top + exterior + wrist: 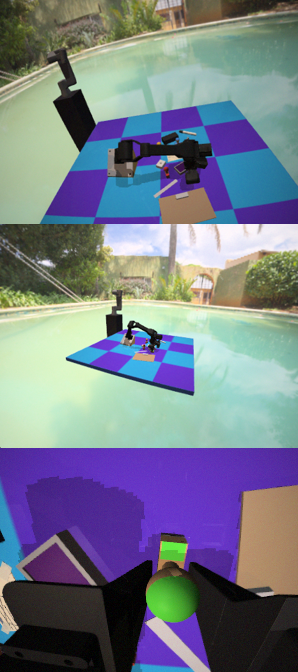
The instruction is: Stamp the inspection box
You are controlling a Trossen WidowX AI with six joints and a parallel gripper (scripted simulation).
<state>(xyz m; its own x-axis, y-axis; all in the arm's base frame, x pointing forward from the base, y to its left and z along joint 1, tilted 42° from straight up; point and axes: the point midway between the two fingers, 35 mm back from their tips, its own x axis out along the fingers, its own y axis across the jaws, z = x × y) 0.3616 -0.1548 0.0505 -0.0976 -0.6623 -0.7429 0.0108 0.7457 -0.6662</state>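
The ink pad is 3 cm behind my gripper tip, 9 cm to the left of it and 2 cm below it. From my gripper tip the other things lie so: red-knobbed stamp (13 cm behind, 5 cm to the left, 1 cm below); green-knobbed stamp (right at my gripper tip); grey strip (14 cm behind, 3 cm to the right, 3 cm below).
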